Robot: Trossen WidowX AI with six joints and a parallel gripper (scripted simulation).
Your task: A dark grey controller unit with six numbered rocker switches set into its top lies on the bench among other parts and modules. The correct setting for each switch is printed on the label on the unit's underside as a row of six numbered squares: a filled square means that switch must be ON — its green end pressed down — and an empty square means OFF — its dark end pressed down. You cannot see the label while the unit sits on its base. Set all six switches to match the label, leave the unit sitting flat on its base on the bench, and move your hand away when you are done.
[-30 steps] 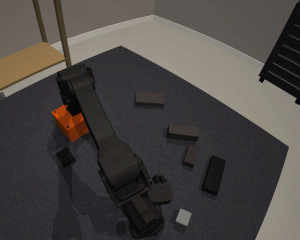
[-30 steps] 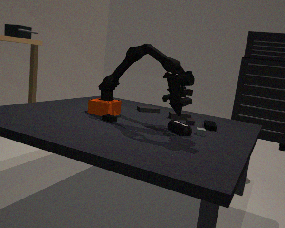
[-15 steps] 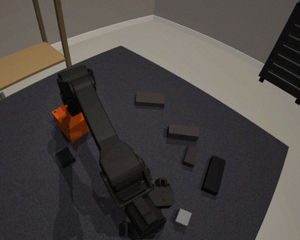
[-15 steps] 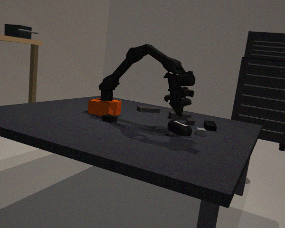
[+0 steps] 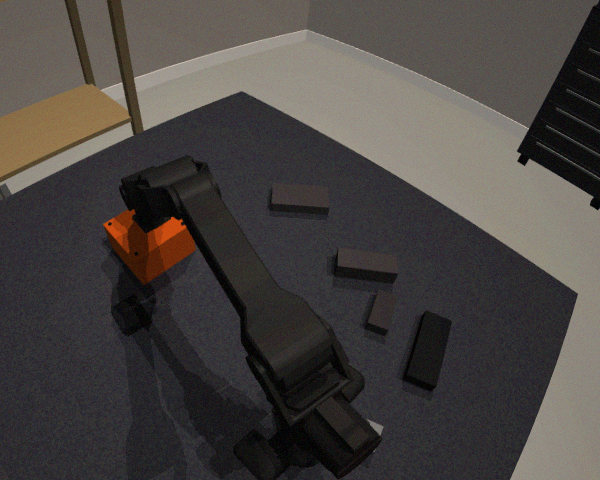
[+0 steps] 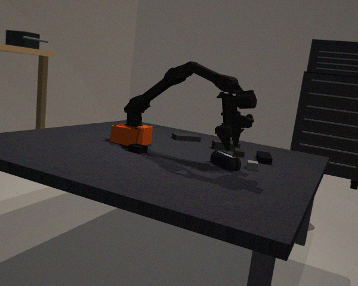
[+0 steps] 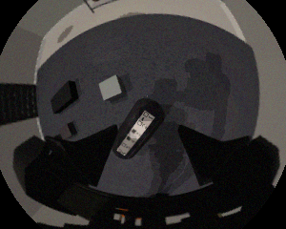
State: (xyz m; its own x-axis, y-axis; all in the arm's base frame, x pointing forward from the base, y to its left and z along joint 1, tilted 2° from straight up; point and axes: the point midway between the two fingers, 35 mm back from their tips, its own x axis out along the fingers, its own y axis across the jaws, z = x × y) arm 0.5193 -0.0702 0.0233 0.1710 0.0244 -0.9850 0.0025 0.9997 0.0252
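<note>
My gripper tip is now 70 mm short of the light grey cube, 80 mm to the right of it and 70 mm above it. From my gripper tip the other things lie so: long black block: 60 mm ahead, 300 mm to the left, 70 mm below; then black cube: 390 mm behind, 80 mm to the right, 70 mm below.
</note>
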